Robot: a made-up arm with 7 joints.
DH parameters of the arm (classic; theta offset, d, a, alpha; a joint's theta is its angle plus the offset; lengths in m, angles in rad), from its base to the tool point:
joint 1: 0 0.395 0 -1.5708
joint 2: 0 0 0 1.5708
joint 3: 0 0.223 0.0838 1.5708
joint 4: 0 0 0.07 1.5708
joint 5: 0 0.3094 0 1.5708
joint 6: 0 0 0.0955 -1.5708
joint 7: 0 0.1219 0 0
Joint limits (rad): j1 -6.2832..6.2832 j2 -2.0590..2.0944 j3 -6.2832..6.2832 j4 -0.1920..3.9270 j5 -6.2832..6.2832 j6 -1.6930..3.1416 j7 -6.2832..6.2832
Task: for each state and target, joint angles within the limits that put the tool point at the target. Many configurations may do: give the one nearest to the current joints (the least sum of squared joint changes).
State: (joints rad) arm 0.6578 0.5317 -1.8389 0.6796 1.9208 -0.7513 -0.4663
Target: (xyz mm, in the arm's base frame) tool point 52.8 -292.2 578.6
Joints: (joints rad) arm 0.7658 0.7624 -1.9170 0.7787 1.8853 -0.9145 -0.4663
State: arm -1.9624 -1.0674 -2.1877 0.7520 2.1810 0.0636 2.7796
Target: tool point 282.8 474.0 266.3
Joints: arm -2.5021 -0.6322 -2.5968 1.4354 2.0320 0.1219 2.7796
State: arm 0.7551 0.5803 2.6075 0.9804 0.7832 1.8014 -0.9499
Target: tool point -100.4 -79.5 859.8
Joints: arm 0.8083 1.0175 2.8534 1.3688 0.9499 1.8033 -0.9499
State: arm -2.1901 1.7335 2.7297 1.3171 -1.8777 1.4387 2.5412
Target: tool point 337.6 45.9 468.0
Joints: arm -1.8879 1.3999 2.2504 0.3659 -1.6014 1.5212 2.5412
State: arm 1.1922 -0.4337 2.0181 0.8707 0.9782 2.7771 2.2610
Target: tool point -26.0 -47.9 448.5
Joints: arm 1.2493 0.2468 2.1169 -0.1574 0.5512 3.1310 2.2610
